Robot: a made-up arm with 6 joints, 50 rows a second.
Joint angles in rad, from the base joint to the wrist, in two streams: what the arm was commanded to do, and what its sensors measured. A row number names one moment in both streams.
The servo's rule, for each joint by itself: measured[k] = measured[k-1] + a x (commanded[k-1-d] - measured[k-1]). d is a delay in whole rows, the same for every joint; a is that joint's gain. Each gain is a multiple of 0.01, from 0.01 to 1. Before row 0 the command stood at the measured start. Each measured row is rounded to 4 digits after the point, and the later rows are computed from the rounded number. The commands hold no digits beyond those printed.
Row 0, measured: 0.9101, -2.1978, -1.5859, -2.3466, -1.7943, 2.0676
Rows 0 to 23, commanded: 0.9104, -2.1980, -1.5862, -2.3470, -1.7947, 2.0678; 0.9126, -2.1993, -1.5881, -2.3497, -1.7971, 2.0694; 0.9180, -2.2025, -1.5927, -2.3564, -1.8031, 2.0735; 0.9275, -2.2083, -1.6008, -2.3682, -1.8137, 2.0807; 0.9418, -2.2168, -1.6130, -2.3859, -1.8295, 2.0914; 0.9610, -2.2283, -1.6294, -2.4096, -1.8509, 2.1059; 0.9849, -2.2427, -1.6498, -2.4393, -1.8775, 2.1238; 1.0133, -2.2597, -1.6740, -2.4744, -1.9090, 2.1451; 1.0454, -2.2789, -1.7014, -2.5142, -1.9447, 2.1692; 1.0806, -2.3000, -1.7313, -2.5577, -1.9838, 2.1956; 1.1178, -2.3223, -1.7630, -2.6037, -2.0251, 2.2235; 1.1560, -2.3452, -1.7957, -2.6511, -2.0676, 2.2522; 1.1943, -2.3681, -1.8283, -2.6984, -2.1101, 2.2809; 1.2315, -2.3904, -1.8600, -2.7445, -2.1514, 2.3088; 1.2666, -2.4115, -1.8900, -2.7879, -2.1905, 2.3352; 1.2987, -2.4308, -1.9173, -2.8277, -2.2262, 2.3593; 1.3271, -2.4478, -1.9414, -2.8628, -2.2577, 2.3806; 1.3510, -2.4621, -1.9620, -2.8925, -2.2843, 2.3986; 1.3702, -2.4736, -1.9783, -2.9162, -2.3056, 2.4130; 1.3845, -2.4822, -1.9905, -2.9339, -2.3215, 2.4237; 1.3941, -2.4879, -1.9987, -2.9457, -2.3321, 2.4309; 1.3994, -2.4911, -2.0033, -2.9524, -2.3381, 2.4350; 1.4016, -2.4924, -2.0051, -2.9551, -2.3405, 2.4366; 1.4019, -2.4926, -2.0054, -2.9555, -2.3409, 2.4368
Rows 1 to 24, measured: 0.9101, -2.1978, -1.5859, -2.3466, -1.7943, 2.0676; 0.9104, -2.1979, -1.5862, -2.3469, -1.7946, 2.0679; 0.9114, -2.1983, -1.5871, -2.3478, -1.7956, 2.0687; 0.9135, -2.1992, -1.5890, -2.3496, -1.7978, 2.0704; 0.9172, -2.2008, -1.5924, -2.3529, -1.8016, 2.0733; 0.9229, -2.2033, -1.5976, -2.3580, -1.8075, 2.0779; 0.9310, -2.2068, -1.6049, -2.3653, -1.8159, 2.0843; 0.9417, -2.2116, -1.6146, -2.3751, -1.8271, 2.0928; 0.9552, -2.2177, -1.6268, -2.3876, -1.8412, 2.1035; 0.9715, -2.2251, -1.6414, -2.4029, -1.8583, 2.1164; 0.9905, -2.2338, -1.6584, -2.4210, -1.8783, 2.1314; 1.0120, -2.2438, -1.6776, -2.4417, -1.9010, 2.1483; 1.0357, -2.2550, -1.6987, -2.4648, -1.9261, 2.1669; 1.0612, -2.2672, -1.7213, -2.4900, -1.9531, 2.1868; 1.0879, -2.2802, -1.7449, -2.5168, -1.9816, 2.2076; 1.1153, -2.2938, -1.7690, -2.5448, -2.0110, 2.2288; 1.1428, -2.3077, -1.7931, -2.5734, -2.0406, 2.2501; 1.1699, -2.3216, -1.8167, -2.6021, -2.0698, 2.2709; 1.1959, -2.3353, -1.8393, -2.6304, -2.0981, 2.2908; 1.2204, -2.3485, -1.8605, -2.6577, -2.1249, 2.3094; 1.2430, -2.3610, -1.8798, -2.6836, -2.1498, 2.3264; 1.2633, -2.3727, -1.8971, -2.7078, -2.1724, 2.3416; 1.2813, -2.3835, -1.9122, -2.7301, -2.1926, 2.3549; 1.2970, -2.3933, -1.9252, -2.7504, -2.2104, 2.3664
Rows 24 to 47, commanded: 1.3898, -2.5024, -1.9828, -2.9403, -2.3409, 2.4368; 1.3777, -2.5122, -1.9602, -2.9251, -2.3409, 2.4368; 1.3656, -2.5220, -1.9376, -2.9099, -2.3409, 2.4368; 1.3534, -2.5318, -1.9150, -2.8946, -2.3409, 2.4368; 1.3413, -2.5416, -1.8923, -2.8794, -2.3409, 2.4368; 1.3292, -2.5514, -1.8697, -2.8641, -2.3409, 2.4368; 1.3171, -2.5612, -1.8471, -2.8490, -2.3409, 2.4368; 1.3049, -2.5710, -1.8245, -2.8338, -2.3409, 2.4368; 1.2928, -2.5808, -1.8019, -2.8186, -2.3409, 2.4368; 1.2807, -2.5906, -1.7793, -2.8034, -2.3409, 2.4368; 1.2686, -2.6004, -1.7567, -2.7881, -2.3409, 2.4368; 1.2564, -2.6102, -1.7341, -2.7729, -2.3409, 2.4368; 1.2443, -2.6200, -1.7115, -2.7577, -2.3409, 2.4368; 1.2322, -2.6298, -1.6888, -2.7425, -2.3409, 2.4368; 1.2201, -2.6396, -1.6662, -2.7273, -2.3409, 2.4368; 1.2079, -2.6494, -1.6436, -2.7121, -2.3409, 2.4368; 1.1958, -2.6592, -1.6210, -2.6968, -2.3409, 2.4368; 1.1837, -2.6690, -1.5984, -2.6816, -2.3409, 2.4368; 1.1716, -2.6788, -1.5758, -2.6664, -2.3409, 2.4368; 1.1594, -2.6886, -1.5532, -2.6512, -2.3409, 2.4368; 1.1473, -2.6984, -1.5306, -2.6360, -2.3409, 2.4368; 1.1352, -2.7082, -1.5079, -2.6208, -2.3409, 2.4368; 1.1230, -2.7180, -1.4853, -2.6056, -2.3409, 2.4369; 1.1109, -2.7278, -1.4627, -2.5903, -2.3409, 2.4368
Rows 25 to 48, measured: 1.3091, -2.4031, -1.9333, -2.7675, -2.2261, 2.3763; 1.3180, -2.4129, -1.9371, -2.7817, -2.2399, 2.3848; 1.3242, -2.4227, -1.9372, -2.7932, -2.2520, 2.3921; 1.3280, -2.4325, -1.9341, -2.8023, -2.2627, 2.3984; 1.3297, -2.4423, -1.9282, -2.8092, -2.2721, 2.4038; 1.3296, -2.4521, -1.9200, -2.8141, -2.2804, 2.4084; 1.3280, -2.4619, -1.9098, -2.8172, -2.2877, 2.4124; 1.3250, -2.4717, -1.8979, -2.8187, -2.2941, 2.4158; 1.3208, -2.4815, -1.8845, -2.8187, -2.2997, 2.4187; 1.3156, -2.4913, -1.8698, -2.8173, -2.3046, 2.4212; 1.3095, -2.5011, -1.8540, -2.8147, -2.3090, 2.4234; 1.3026, -2.5109, -1.8372, -2.8109, -2.3128, 2.4253; 1.2950, -2.5207, -1.8196, -2.8061, -2.3162, 2.4269; 1.2868, -2.5305, -1.8013, -2.8004, -2.3192, 2.4283; 1.2781, -2.5403, -1.7824, -2.7938, -2.3218, 2.4295; 1.2690, -2.5501, -1.7630, -2.7864, -2.3241, 2.4305; 1.2595, -2.5599, -1.7431, -2.7783, -2.3261, 2.4314; 1.2496, -2.5697, -1.7228, -2.7696, -2.3279, 2.4322; 1.2395, -2.5795, -1.7022, -2.7603, -2.3295, 2.4328; 1.2291, -2.5893, -1.6813, -2.7505, -2.3309, 2.4334; 1.2185, -2.5991, -1.6602, -2.7402, -2.3321, 2.4339; 1.2077, -2.6089, -1.6389, -2.7295, -2.3332, 2.4343; 1.1967, -2.6187, -1.6174, -2.7183, -2.3341, 2.4347; 1.1855, -2.6285, -1.5957, -2.7068, -2.3349, 2.4350
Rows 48 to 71, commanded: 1.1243, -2.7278, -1.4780, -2.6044, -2.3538, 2.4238; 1.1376, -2.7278, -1.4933, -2.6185, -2.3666, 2.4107; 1.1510, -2.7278, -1.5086, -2.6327, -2.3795, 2.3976; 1.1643, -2.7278, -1.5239, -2.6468, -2.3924, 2.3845; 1.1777, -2.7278, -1.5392, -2.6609, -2.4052, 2.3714; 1.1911, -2.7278, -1.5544, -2.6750, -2.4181, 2.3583; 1.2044, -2.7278, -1.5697, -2.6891, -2.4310, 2.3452; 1.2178, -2.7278, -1.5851, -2.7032, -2.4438, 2.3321; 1.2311, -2.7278, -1.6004, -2.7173, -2.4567, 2.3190; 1.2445, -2.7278, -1.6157, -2.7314, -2.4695, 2.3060; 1.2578, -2.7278, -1.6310, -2.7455, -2.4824, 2.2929; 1.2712, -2.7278, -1.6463, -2.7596, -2.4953, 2.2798; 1.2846, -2.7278, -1.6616, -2.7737, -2.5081, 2.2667; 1.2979, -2.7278, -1.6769, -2.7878, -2.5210, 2.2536; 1.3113, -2.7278, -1.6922, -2.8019, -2.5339, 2.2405; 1.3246, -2.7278, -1.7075, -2.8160, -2.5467, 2.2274; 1.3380, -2.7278, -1.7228, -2.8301, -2.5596, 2.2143; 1.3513, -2.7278, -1.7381, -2.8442, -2.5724, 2.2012; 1.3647, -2.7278, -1.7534, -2.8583, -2.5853, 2.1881; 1.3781, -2.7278, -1.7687, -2.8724, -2.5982, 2.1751; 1.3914, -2.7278, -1.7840, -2.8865, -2.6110, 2.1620; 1.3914, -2.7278, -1.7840, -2.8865, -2.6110, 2.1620; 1.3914, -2.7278, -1.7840, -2.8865, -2.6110, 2.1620; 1.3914, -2.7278, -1.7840, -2.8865, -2.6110, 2.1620
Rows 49 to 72, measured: 1.1775, -2.6374, -1.5792, -2.6976, -2.3372, 2.4334; 1.1723, -2.6455, -1.5672, -2.6905, -2.3407, 2.4302; 1.1695, -2.6529, -1.5590, -2.6853, -2.3454, 2.4256; 1.1688, -2.6596, -1.5541, -2.6818, -2.3510, 2.4198; 1.1700, -2.6657, -1.5520, -2.6799, -2.3575, 2.4130; 1.1727, -2.6713, -1.5523, -2.6795, -2.3648, 2.4053; 1.1768, -2.6764, -1.5547, -2.6804, -2.3727, 2.3969; 1.1821, -2.6810, -1.5590, -2.6825, -2.3812, 2.3878; 1.1885, -2.6852, -1.5648, -2.6856, -2.3903, 2.3782; 1.1958, -2.6890, -1.5719, -2.6897, -2.3998, 2.3681; 1.2039, -2.6925, -1.5802, -2.6947, -2.4097, 2.3576; 1.2126, -2.6957, -1.5895, -2.7005, -2.4200, 2.3467; 1.2220, -2.6986, -1.5996, -2.7071, -2.4306, 2.3355; 1.2319, -2.7012, -1.6104, -2.7144, -2.4414, 2.3240; 1.2422, -2.7036, -1.6219, -2.7223, -2.4525, 2.3123; 1.2529, -2.7058, -1.6339, -2.7307, -2.4638, 2.3004; 1.2640, -2.7078, -1.6463, -2.7396, -2.4753, 2.2883; 1.2753, -2.7096, -1.6592, -2.7490, -2.4870, 2.2761; 1.2869, -2.7112, -1.6724, -2.7588, -2.4988, 2.2638; 1.2988, -2.7127, -1.6859, -2.7690, -2.5107, 2.2514; 1.3108, -2.7141, -1.6996, -2.7796, -2.5227, 2.2389; 1.3213, -2.7153, -1.7114, -2.7892, -2.5333, 2.2281; 1.3304, -2.7164, -1.7216, -2.7980, -2.5426, 2.2188; 1.3383, -2.7174, -1.7303, -2.8060, -2.5508, 2.2108
